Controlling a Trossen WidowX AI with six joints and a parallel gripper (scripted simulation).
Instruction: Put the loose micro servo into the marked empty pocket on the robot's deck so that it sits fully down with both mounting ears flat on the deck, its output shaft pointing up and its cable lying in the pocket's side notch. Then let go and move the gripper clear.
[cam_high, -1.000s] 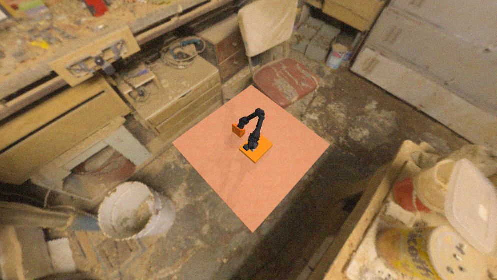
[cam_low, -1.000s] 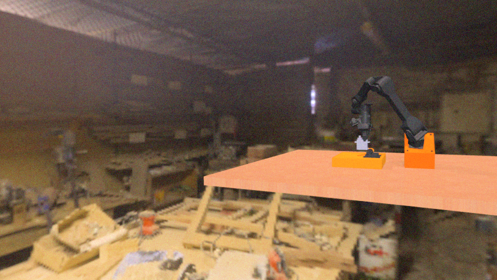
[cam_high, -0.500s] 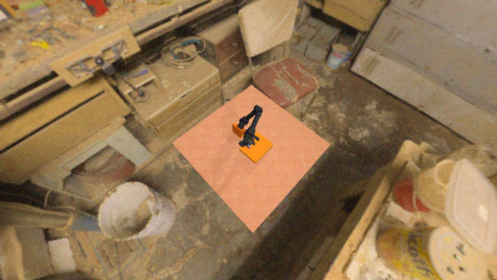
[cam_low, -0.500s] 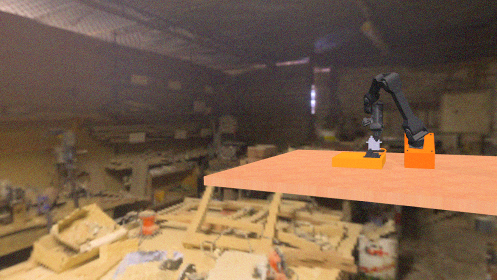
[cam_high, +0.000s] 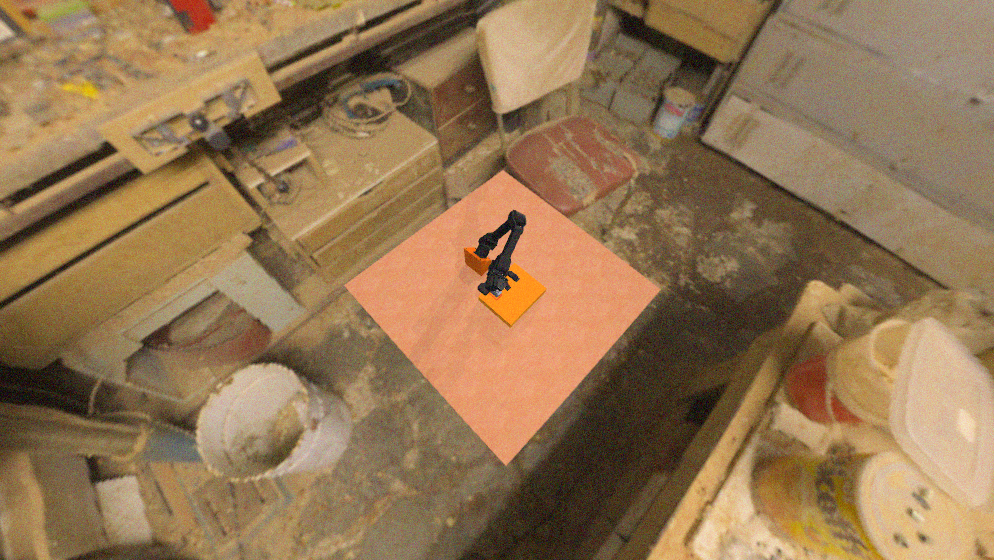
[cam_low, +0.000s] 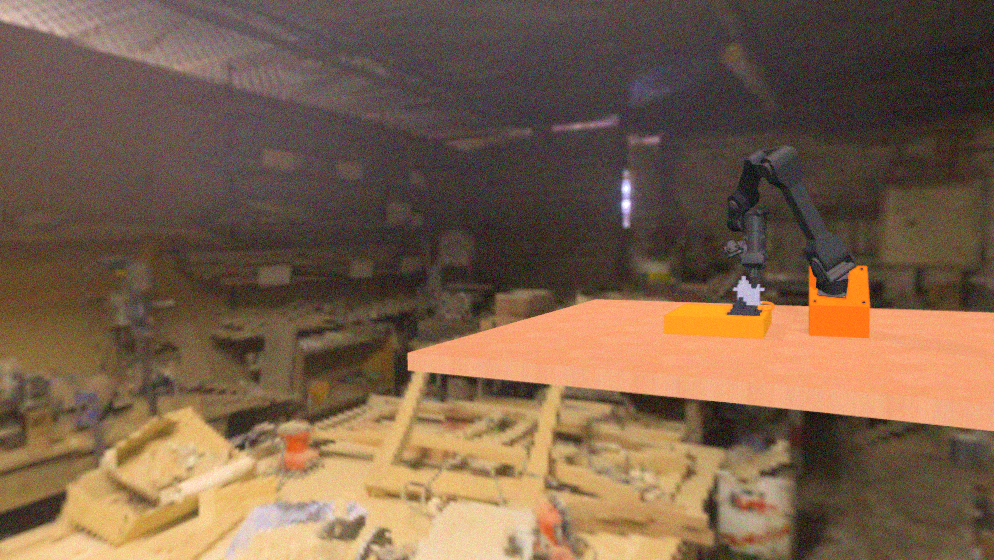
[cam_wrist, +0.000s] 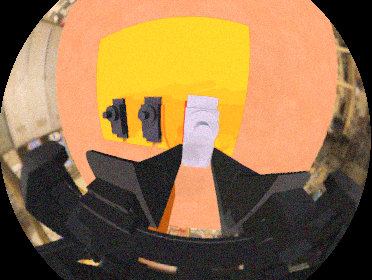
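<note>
My gripper tip is now 120 mm short of the robot deck, 80 mm to the right of it and 80 mm above it.
</note>
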